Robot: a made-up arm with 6 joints. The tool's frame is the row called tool. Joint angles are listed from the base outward.
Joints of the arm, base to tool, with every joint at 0 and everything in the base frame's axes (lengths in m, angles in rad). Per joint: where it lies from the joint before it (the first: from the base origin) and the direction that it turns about. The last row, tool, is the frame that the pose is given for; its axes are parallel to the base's.
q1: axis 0 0 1 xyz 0 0 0.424
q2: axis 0 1 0 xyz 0.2 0 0
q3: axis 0 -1 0 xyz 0 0 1.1
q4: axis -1 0 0 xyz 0 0 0.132
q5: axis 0 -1 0 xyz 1.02 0 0
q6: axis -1 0 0 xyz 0.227 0 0
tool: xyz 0 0 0
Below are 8 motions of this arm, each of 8 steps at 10 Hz.
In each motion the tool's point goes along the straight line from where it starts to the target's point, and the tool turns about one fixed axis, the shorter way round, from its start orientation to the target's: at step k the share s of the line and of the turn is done. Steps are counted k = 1, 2, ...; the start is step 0. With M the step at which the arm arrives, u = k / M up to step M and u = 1 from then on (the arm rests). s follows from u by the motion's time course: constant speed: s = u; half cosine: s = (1 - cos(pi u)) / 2; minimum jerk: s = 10 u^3 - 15 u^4 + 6 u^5.
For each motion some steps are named. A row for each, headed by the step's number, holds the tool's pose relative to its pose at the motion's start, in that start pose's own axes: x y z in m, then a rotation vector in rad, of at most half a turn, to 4 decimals.
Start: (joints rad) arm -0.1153 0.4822 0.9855 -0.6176 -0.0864 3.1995
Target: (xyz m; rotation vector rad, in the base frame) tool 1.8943 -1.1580 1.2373 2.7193 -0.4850 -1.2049
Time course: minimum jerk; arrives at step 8
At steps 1, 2, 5, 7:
1: -0.0026 0.0204 0.0043 -0.0109 -0.0187 0.0093
2: -0.0171 0.1314 0.0275 -0.0704 -0.1204 0.0598
5: -0.1196 0.9202 0.1922 -0.4926 -0.8431 0.4187
7: -0.1624 1.2492 0.2610 -0.6688 -1.1445 0.5685

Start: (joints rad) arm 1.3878 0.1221 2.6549 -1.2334 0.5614 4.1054
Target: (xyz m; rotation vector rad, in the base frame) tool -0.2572 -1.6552 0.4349 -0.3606 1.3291 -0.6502
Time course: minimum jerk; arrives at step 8
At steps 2, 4, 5, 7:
2: 0.0146 -0.0569 -0.1848 -0.1019 0.1238 0.0558
4: 0.0703 -0.2748 -0.8927 -0.4922 0.5978 0.2694
5: 0.1019 -0.3984 -1.2940 -0.7135 0.8665 0.3905
7: 0.1384 -0.5408 -1.7567 -0.9686 1.1764 0.5302

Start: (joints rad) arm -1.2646 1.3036 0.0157 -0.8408 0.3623 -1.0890
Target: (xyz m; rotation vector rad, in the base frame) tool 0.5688 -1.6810 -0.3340 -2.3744 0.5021 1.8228
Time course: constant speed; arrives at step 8
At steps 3, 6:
3: -0.0370 0.0035 -0.0297 0.1100 0.0931 -0.1647
6: -0.0740 0.0071 -0.0594 0.2200 0.1863 -0.3294

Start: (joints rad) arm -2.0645 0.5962 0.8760 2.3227 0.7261 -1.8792
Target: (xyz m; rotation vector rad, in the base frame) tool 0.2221 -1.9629 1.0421 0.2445 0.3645 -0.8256
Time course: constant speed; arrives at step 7
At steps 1, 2, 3, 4, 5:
1: 0.0518 0.1706 -0.0086 0.0401 0.0068 0.1009
2: 0.1037 0.3412 -0.0172 0.0803 0.0137 0.2018
3: 0.1555 0.5117 -0.0259 0.1204 0.0205 0.3027
4: 0.2074 0.6823 -0.0345 0.1605 0.0273 0.4036
5: 0.2592 0.8529 -0.0431 0.2007 0.0342 0.5046

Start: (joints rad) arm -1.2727 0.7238 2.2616 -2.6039 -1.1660 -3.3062
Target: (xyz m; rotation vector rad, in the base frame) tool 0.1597 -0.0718 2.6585 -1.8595 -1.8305 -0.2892
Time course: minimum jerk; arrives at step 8
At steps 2, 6, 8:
2: 0.0571 -0.0275 -0.0018 0.0137 0.0047 -0.0169
6: 0.4946 -0.2383 -0.0158 0.1184 0.0410 -0.1466
8: 0.5517 -0.2658 -0.0176 0.1321 0.0458 -0.1635

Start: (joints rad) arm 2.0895 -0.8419 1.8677 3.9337 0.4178 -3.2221
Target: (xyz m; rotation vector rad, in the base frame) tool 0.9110 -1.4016 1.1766 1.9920 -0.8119 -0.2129
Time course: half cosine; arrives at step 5
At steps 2, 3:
2: -0.1161 -0.0914 0.0415 -0.0248 -0.1088 -0.1453
3: -0.2199 -0.1731 0.0787 -0.0470 -0.2061 -0.2752

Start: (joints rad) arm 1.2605 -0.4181 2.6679 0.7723 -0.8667 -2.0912
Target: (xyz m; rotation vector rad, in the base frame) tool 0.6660 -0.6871 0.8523 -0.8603 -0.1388 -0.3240
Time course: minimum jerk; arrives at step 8
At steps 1, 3, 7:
1: -0.0092 -0.0040 0.0194 0.0247 -0.0144 0.0077
3: -0.1585 -0.0687 0.3320 0.4232 -0.2471 0.1325
7: -0.5665 -0.2458 1.1868 1.5132 -0.8835 0.4739

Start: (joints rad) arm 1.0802 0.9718 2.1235 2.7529 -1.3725 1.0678
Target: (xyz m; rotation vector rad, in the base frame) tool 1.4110 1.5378 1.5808 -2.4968 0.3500 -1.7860
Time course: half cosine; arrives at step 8
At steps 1, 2, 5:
1: -0.0283 0.0160 0.0244 -0.0207 -0.0143 -0.0283
2: -0.1088 0.0614 0.0940 -0.0798 -0.0552 -0.1090
5: -0.5137 0.2898 0.4438 -0.3769 -0.2606 -0.5147

